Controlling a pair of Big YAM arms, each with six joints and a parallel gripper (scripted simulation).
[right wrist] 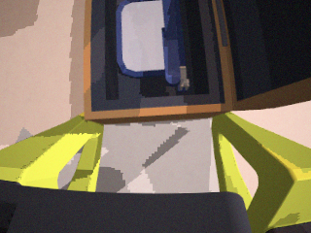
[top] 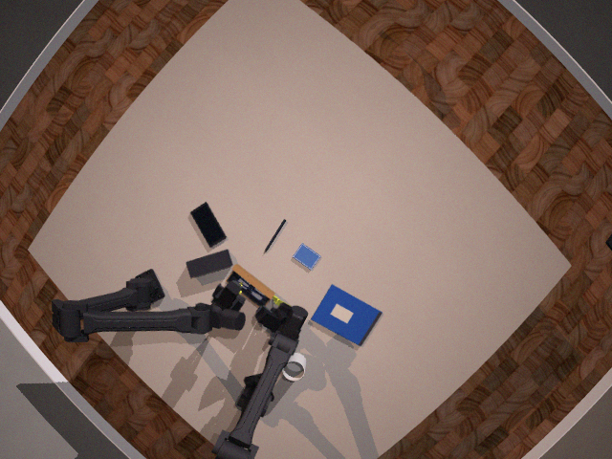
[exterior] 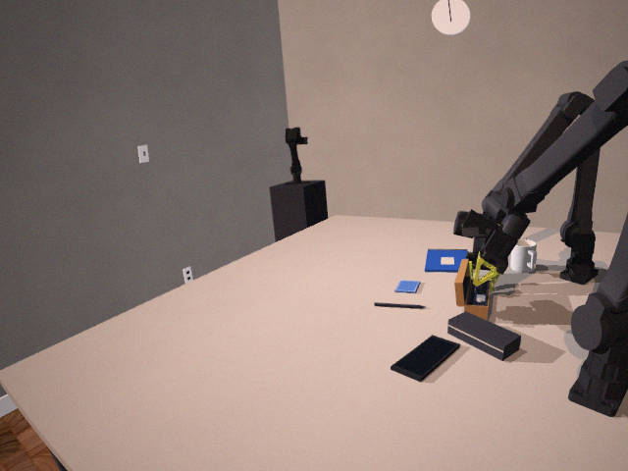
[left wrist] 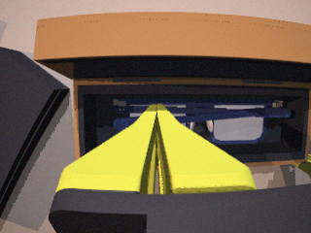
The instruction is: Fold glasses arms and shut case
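Right now the glasses case is 4 cm below my left hand, 3 cm to the right of it and 2 cm ahead of it. The rest, counted from my left hand: white mug 34 cm to the right, 11 cm behind, 4 cm below; then black box 14 cm to the left, 6 cm below, 4 cm behind.
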